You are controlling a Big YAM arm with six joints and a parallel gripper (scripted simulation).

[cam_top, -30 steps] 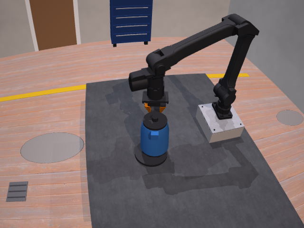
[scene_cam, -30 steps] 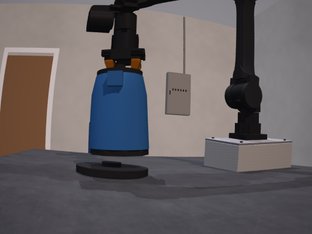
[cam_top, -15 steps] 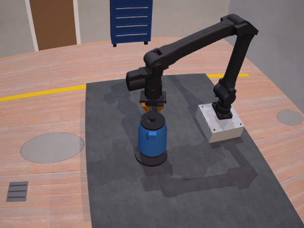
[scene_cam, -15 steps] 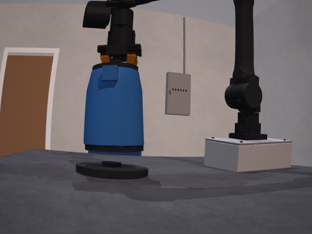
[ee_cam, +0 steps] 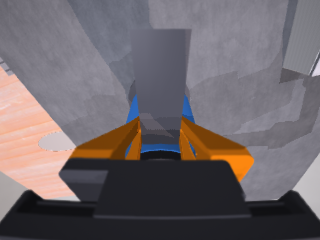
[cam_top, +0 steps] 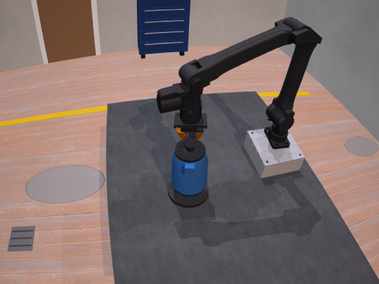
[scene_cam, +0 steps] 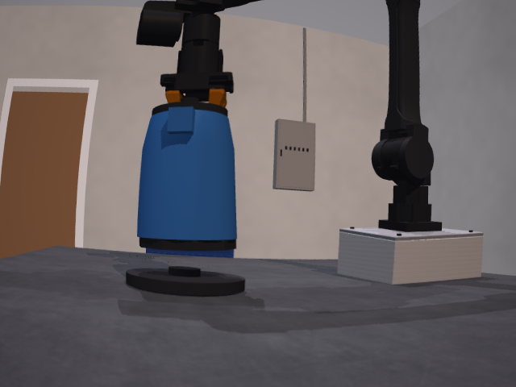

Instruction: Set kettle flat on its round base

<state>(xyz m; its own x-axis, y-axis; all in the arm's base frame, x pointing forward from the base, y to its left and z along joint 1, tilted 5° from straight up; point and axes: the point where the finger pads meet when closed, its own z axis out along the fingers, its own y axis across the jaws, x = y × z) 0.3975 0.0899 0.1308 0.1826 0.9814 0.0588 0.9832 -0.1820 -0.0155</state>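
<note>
The blue kettle is 3 cm to the left of my hand and 5 cm below it. The rest, counted from my hand: black round base (1 cm ahead, 6 cm to the left, 18 cm below).
</note>
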